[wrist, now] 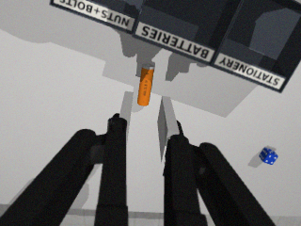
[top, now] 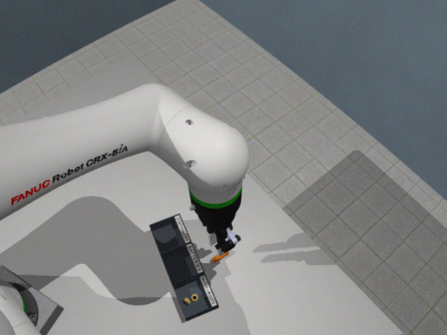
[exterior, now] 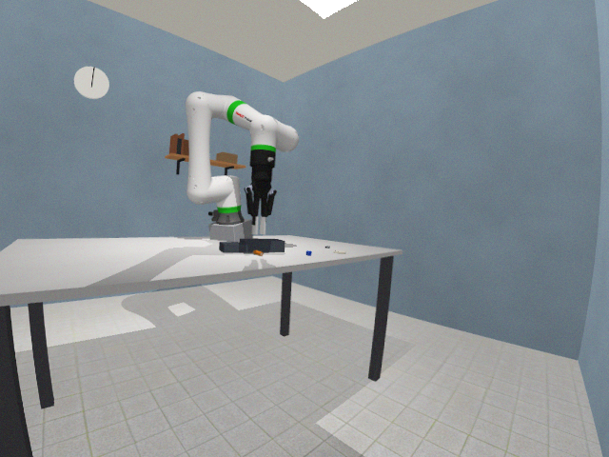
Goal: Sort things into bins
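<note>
The orange battery is 100 mm below my hand. From my hand the other things lie so: dark three-part bin: 90 mm below, 80 mm behind, 40 mm to the left; then cream domino: 340 mm to the left, 150 mm ahead, 100 mm below; then blue die: 170 mm to the left, 110 mm ahead, 100 mm below.
</note>
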